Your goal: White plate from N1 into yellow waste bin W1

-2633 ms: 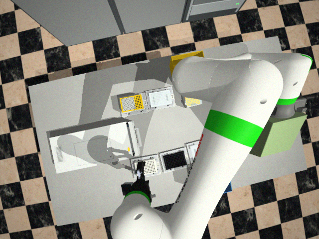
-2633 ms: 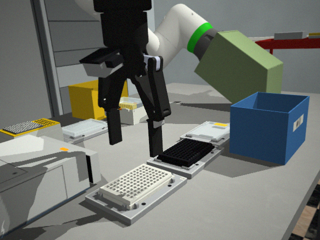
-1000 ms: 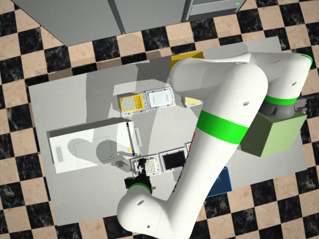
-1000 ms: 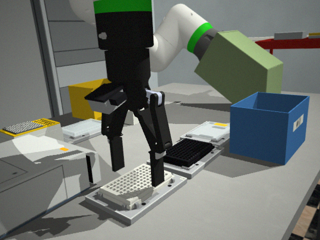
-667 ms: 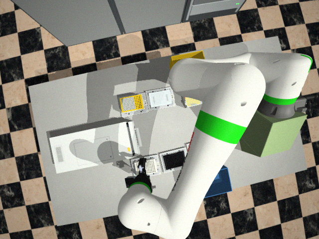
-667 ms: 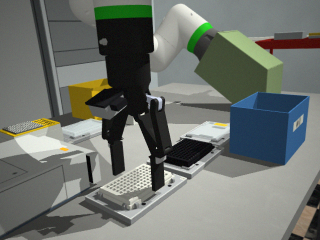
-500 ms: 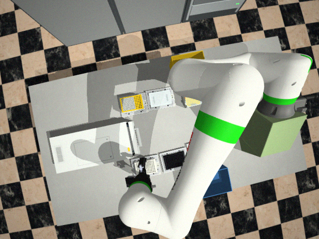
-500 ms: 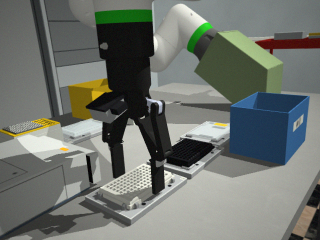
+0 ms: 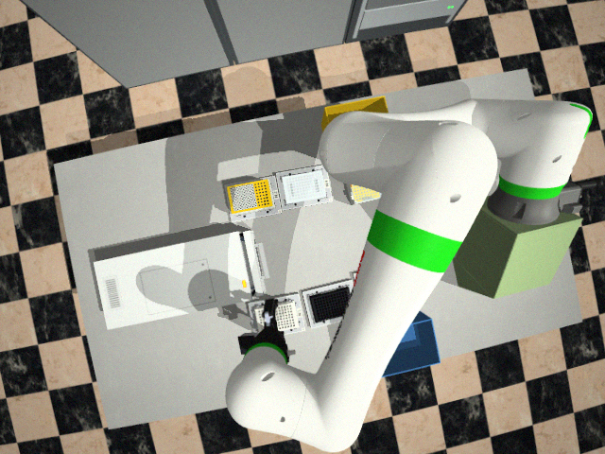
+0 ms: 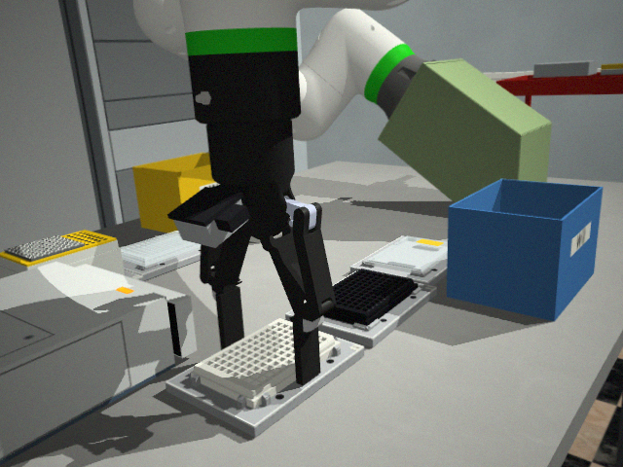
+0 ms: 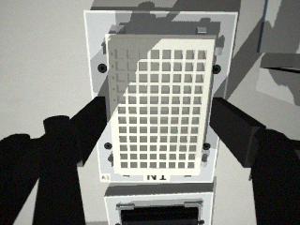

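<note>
The white plate is 2 cm below my hand. The rest, counted from my hand: grey instrument (22 cm ahead, 18 cm to the right); work nest N1 (3 cm below); black plate (18 cm behind, 2 cm below, 1 cm to the right).
</note>
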